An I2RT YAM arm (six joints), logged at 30 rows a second.
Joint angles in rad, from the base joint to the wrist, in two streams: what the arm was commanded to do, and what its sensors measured. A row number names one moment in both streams.
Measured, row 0:
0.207, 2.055, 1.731, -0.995, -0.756, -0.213
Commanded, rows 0 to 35:
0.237, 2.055, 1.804, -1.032, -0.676, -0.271
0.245, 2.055, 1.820, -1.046, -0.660, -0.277
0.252, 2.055, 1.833, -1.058, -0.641, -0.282
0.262, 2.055, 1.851, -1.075, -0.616, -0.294
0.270, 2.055, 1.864, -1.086, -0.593, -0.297
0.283, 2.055, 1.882, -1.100, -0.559, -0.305
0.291, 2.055, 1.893, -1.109, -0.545, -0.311
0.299, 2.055, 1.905, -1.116, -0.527, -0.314
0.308, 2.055, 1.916, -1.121, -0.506, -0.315
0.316, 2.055, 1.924, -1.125, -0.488, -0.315
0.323, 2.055, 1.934, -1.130, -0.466, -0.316
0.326, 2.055, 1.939, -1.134, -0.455, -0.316
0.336, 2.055, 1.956, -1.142, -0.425, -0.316
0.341, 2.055, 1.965, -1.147, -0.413, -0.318
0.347, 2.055, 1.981, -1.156, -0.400, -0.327
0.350, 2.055, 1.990, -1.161, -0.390, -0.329
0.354, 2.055, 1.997, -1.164, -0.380, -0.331
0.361, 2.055, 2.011, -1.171, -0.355, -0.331
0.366, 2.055, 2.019, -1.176, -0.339, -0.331
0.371, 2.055, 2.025, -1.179, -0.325, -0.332
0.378, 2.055, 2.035, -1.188, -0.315, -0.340
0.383, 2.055, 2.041, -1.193, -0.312, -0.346
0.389, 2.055, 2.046, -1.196, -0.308, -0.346
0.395, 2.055, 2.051, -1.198, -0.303, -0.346
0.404, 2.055, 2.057, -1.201, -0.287, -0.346
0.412, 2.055, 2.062, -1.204, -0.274, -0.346
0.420, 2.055, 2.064, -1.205, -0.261, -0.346
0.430, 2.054, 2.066, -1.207, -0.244, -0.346
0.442, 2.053, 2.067, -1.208, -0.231, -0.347
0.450, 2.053, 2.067, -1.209, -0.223, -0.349
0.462, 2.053, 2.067, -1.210, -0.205, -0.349
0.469, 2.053, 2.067, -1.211, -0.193, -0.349
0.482, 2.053, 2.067, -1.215, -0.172, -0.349
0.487, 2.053, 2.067, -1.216, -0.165, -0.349
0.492, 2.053, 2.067, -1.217, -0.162, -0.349
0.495, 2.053, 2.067, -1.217, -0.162, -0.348
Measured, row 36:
0.481, 2.055, 2.043, -1.213, -0.201, -0.331
